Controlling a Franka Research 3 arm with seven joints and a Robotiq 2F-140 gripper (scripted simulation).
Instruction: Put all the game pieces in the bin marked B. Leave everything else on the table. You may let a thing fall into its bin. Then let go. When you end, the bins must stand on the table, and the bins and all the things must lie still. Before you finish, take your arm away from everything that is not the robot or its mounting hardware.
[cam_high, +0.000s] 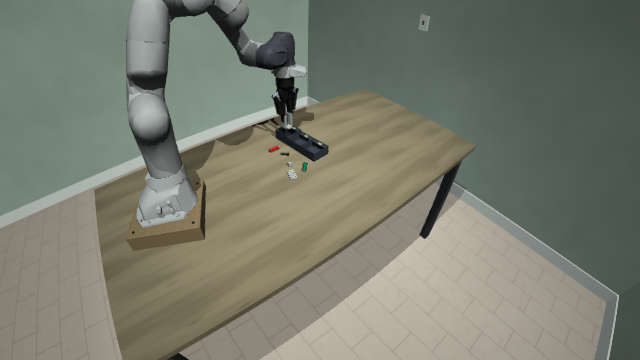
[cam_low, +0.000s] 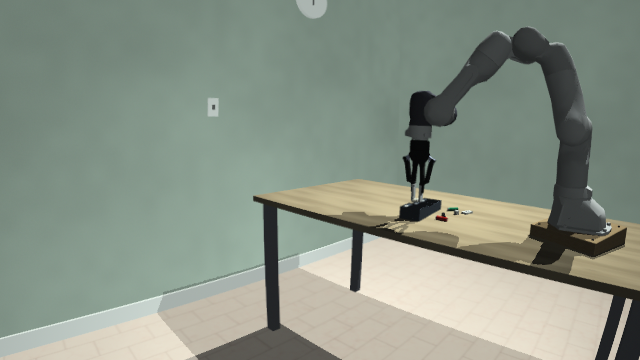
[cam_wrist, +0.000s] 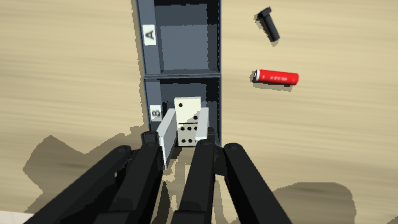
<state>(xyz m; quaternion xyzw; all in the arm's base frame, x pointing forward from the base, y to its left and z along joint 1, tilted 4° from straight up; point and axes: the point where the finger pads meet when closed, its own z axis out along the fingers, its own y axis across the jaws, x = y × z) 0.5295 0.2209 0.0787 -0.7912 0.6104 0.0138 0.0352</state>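
Now: the white domino 240 mm to the right of my hand, 100 mm below it and 100 mm behind it. Also, from my hand: red cylinder: 90 mm below, 90 mm behind, 50 mm to the right; then dark bin: 80 mm to the right, 80 mm below, 30 mm ahead; then black bolt: 110 mm to the right, 90 mm below, 60 mm behind.
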